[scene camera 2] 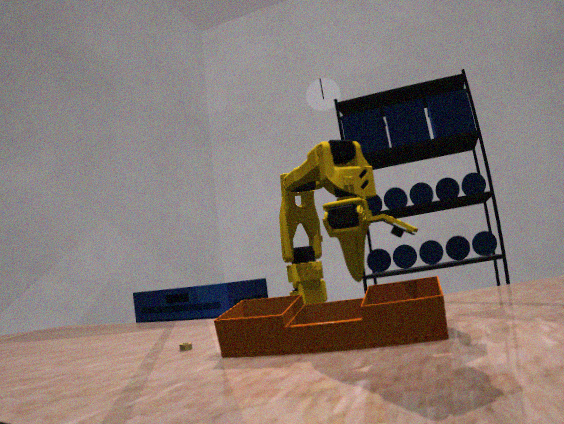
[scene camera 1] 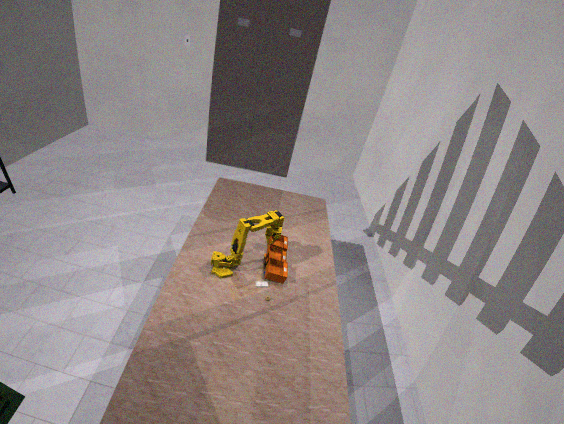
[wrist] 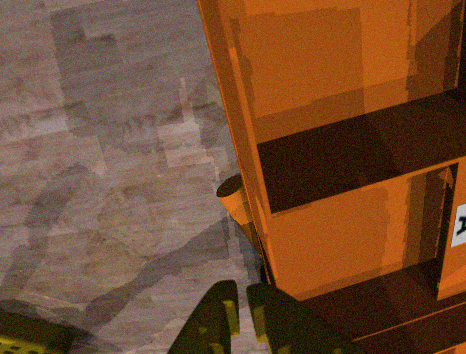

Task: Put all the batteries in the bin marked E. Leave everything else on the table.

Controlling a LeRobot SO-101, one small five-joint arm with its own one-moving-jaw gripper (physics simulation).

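Frame: origin at the arm's base, x ahead, y left, z up, level; centimetres.
Seen in the pictures: hand, its tool point: (scene camera 2: 358, 278) (scene camera 1: 269, 243) (wrist: 237, 299); arm's base, origin of its link: (scene camera 1: 228, 269).
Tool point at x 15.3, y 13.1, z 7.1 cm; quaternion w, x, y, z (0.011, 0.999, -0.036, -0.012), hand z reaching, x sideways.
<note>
Pixels of each thing's top centre, then the offset from my tool point to it. "spot": a spot on its surface instead. Level surfaces: height alone.
- orange bin unit, centre of its top: (wrist: 418, 311) (scene camera 2: 328, 292) (scene camera 1: 278, 251) dz -1.0, dx +4.8, dy -2.8 cm
- label, a spot on its surface: (wrist: 460, 226) spot: dz -4.1, dx +7.7, dy -2.7 cm
- battery, centre of its top: (wrist: 259, 237) dz -5.7, dx +0.3, dy -3.2 cm
- small white block, centre of its top: (scene camera 1: 262, 283) dz -6.4, dx +0.0, dy -17.8 cm
- small brass-coloured piece, centre of its top: (scene camera 2: 185, 343) (scene camera 1: 268, 297) dz -6.3, dx +3.1, dy -24.4 cm
- table, height of its surface: dz -7.1 cm
- dark blue bit, a spot on its surface: (wrist: 263, 273) spot: dz -6.6, dx +0.1, dy -6.3 cm
An orange bin unit (scene camera 1: 276, 270) (scene camera 2: 330, 337) (wrist: 245, 135) with three compartments stands on the table. White labels face one side; in the wrist view part of one label (wrist: 460, 226) shows, its letter cut off and not readable for certain. A copper-coloured cylinder with a dark end, looking like a battery (wrist: 237, 202), lies on the table against the outside of the bin wall, partly hidden by it. My gripper (scene camera 2: 359, 277) (wrist: 242, 289) is shut and empty, its tips above the bin's near wall in the wrist view. In scene camera 1 its tips are hidden behind the bins.
A small white block (scene camera 1: 261, 284) and a small brass-coloured piece (scene camera 1: 268, 298) (scene camera 2: 185, 346) lie on the table (scene camera 1: 240, 360) (scene camera 2: 280, 385). A dark blue bit (wrist: 263, 273) shows beside the bin wall. A black shelf rack (scene camera 2: 400, 92) stands in the background.
</note>
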